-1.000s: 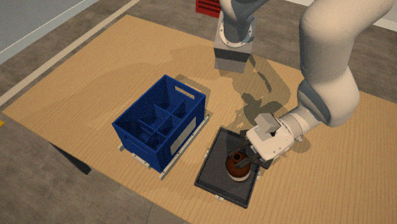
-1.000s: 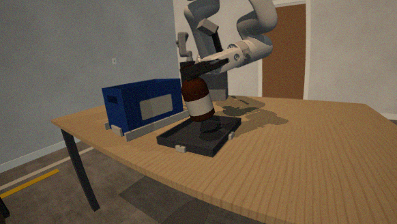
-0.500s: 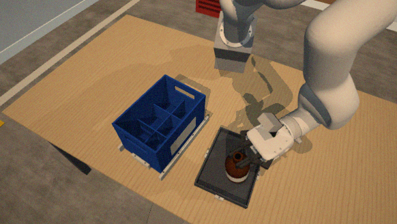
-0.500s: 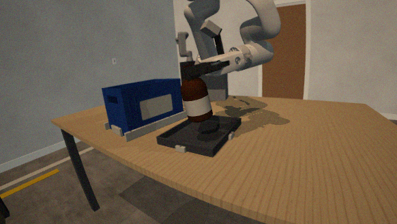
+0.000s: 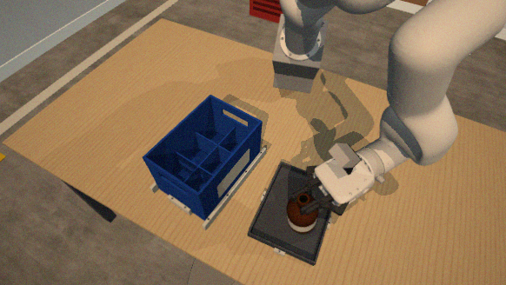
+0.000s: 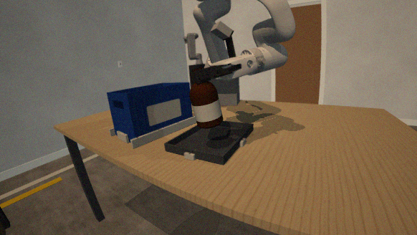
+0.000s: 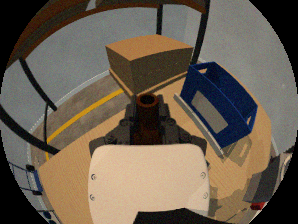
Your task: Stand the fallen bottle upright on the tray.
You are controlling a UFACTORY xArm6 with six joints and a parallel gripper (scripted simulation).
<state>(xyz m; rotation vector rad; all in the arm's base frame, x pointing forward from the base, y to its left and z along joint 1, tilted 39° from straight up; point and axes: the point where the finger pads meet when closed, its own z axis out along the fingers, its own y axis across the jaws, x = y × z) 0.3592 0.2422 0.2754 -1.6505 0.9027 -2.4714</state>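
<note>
Now: hand 10 mm past the brown bottle and 60 mm above it. Round my hand: tray 60 mm behind, 30 mm to the right, 200 mm below; blue crate 20 mm ahead, 300 mm to the right, 120 mm below.
</note>
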